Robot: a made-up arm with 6 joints. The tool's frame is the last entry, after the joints.
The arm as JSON. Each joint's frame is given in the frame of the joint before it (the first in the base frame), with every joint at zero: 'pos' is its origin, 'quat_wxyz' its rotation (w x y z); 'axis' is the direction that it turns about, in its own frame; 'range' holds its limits. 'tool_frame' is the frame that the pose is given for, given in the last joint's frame.
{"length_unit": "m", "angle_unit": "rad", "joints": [
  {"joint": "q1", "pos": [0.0, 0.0, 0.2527], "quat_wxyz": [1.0, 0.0, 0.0, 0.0], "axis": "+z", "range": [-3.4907, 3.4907]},
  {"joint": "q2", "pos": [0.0, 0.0, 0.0], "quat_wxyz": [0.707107, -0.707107, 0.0, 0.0], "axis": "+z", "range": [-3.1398, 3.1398]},
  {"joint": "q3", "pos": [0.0, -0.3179, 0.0], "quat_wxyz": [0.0, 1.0, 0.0, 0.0], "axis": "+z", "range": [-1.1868, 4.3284]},
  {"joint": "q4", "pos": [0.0, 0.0, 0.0], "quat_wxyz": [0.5, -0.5, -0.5, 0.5], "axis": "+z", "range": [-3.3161, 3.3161]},
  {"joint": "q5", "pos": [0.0, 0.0, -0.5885], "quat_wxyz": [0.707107, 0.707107, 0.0, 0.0], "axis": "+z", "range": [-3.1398, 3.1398]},
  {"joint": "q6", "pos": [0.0, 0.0, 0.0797], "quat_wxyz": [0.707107, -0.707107, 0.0, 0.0], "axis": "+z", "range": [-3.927, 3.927]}
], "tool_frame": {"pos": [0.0, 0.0, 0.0], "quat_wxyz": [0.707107, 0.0, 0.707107, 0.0]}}
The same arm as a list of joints. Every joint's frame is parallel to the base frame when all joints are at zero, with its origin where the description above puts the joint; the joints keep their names.
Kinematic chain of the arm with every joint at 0, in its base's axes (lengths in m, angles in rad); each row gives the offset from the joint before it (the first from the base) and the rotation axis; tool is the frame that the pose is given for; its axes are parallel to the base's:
q1: xyz 0.0000 0.0000 0.2527 axis +z
q2: xyz 0.0000 0.0000 0.0000 axis +y
q3: xyz 0.0000 0.0000 0.3179 axis -y
q4: xyz 0.0000 0.0000 0.0000 axis -x
q5: xyz 0.5885 0.0000 0.0000 axis -y
q6: xyz 0.0000 -0.0797 0.0000 axis -x
tool: xyz 0.0000 0.0000 0.0000
Joint limits (rad, base to tool): -3.4907..3.4907 -3.1398..3.1398 -1.1868..4.3284 -3.3161..3.3161 -3.1398..3.1398 -3.9270..3.9270

